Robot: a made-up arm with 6 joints.
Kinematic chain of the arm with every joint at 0, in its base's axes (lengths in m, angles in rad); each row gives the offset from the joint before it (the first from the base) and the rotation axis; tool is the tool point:
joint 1: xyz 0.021 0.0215 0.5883 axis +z
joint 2: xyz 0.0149 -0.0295 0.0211 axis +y
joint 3: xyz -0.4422 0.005 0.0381 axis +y
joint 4: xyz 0.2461 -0.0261 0.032 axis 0.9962 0 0.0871
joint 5: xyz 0 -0.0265 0.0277 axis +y
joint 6: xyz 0.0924 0.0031 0.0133 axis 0.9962 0 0.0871
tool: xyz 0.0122 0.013 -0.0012
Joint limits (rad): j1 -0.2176..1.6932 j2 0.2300..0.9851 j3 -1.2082..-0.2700 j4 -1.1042..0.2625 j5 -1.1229..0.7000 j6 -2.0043..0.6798
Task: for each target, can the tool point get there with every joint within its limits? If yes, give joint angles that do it. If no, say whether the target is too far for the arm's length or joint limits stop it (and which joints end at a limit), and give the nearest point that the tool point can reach.
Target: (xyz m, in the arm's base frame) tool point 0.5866 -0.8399 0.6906
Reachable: no: too far | nearest point 0.1622 -0.3470 1.0603 | short by 0.748 m
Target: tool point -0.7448 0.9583 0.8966
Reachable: no: too far | nearest point -0.2993 0.1494 1.0367 | short by 0.934 m
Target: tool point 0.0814 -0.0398 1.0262
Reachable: yes | joints 0.6985 0.6602 -0.9125 -0.8260 0.5204 -1.0154
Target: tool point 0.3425 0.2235 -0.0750
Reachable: no: joint limits stop it (at a limit: joint 2, joint 3, joint 4, joint 6) | nearest point 0.0951 0.0681 0.7757 | short by 0.900 m
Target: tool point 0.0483 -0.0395 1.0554
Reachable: yes | joints 1.3623 0.5071 -0.8577 -0.4991 -0.0820 0.2363
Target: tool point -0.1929 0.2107 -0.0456
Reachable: no: joint limits stop it (at a limit: joint 1, joint 2, joint 3, joint 4, joint 5) | nearest point -0.0691 -0.0213 0.7486 | short by 0.837 m
